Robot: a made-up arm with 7 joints.
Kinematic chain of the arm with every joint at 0, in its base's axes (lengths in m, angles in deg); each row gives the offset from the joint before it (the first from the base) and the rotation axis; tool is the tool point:
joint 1: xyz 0 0 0.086 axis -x
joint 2: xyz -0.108 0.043 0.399 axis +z
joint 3: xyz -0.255 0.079 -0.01 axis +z
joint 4: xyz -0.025 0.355 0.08 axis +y
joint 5: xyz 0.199 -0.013 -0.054 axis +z
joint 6: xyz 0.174 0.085 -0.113 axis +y
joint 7: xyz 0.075 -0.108 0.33 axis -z
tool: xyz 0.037 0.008 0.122
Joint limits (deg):
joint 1: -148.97..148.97
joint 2: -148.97..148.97
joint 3: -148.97..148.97
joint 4: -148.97..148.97
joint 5: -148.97..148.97
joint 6: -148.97..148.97
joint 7: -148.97..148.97
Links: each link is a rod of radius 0.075 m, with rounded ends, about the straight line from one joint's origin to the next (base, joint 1, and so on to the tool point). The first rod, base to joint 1, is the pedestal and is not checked.
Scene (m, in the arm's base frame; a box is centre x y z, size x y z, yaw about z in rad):
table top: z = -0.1
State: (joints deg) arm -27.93 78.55 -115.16 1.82 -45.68 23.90 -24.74
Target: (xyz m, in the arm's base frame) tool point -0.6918 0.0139 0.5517
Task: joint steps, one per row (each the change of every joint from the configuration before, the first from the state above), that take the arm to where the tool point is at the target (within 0.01 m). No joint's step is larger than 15 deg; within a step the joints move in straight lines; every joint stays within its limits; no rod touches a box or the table.
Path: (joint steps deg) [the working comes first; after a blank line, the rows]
Joints at the target: 10.23 26.19 -143.97 9.83 -86.38 51.33 -21.26
Straight joint move there: clear.

1: 9.54 -13.09 -7.20 2.00 -10.17 6.86 0.87
2: 9.54 -13.09 -7.20 2.00 -10.18 6.85 0.87
3: 9.54 -13.09 -7.21 2.00 -10.17 6.86 0.87
4: 9.54 -13.09 -7.20 2.01 -10.18 6.86 0.87

